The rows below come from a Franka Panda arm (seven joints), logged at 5 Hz.
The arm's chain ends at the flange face. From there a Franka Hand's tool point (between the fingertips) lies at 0.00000 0.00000 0.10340 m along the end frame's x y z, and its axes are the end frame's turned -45 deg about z.
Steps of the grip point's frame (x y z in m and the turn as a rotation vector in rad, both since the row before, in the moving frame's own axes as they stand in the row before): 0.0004 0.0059 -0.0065 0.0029 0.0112 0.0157; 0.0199 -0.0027 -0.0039 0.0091 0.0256 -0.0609; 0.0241 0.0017 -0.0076 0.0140 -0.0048 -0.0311; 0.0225 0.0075 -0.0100 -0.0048 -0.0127 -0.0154; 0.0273 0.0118 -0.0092 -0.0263 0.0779 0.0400; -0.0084 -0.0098 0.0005 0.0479 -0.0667 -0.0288
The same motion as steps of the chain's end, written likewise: 0.0038 0.0049 -0.0065 0.0100 0.0059 0.0157; 0.0110 -0.0134 -0.0039 0.0245 0.0117 -0.0609; 0.0196 -0.0152 -0.0076 0.0065 -0.0133 -0.0311; 0.0218 -0.0119 -0.0100 -0.0124 -0.0056 -0.0154; 0.0200 -0.0073 -0.0089 0.0365 0.0737 0.0400; -0.0045 -0.0025 0.0008 -0.0133 -0.0810 -0.0288
